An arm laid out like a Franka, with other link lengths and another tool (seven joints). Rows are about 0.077 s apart.
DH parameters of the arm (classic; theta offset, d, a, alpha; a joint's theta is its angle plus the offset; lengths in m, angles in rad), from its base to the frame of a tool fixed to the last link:
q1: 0 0.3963 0 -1.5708
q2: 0 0 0 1.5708
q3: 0 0.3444 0.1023 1.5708
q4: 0 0 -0.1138 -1.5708
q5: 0 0.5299 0 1.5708
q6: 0 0 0.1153 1.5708
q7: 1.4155 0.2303 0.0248 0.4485
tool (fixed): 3.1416 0.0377 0 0
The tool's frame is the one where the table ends.
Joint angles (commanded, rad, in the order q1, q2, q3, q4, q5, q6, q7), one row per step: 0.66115 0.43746 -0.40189 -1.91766 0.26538 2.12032 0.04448; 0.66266 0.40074 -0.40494 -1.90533 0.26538 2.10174 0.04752; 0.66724 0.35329 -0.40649 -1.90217 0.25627 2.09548 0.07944; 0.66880 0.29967 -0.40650 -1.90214 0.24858 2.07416 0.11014; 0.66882 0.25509 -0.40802 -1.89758 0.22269 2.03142 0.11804; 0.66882 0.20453 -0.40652 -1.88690 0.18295 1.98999 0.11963; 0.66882 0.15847 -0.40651 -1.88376 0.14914 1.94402 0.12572; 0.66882 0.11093 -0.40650 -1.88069 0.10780 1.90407 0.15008; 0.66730 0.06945 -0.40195 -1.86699 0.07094 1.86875 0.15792; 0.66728 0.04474 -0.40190 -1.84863 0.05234 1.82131 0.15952
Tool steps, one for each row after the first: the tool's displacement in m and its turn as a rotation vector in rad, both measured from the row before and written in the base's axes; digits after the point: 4 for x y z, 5 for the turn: 0.0093 0.0073 0.0318 0.02241 -0.02289 -0.00157; 0.0078 0.0077 0.0360 0.01707 -0.03443 -0.02189; 0.0019 0.0054 0.0373 0.02050 -0.02036 -0.02270; -0.0027 -0.0015 0.0313 0.00028 -0.00128 0.00919; -0.0003 -0.0015 0.0393 -0.00607 -0.01630 0.02445; -0.0062 -0.0052 0.0307 -0.00911 -0.00066 0.01328; -0.0055 -0.0083 0.0321 -0.01677 -0.00913 -0.00412; -0.0022 -0.0049 0.0347 -0.01220 -0.01942 0.01122; -0.0054 -0.0049 0.0243 -0.00847 0.00443 0.00673
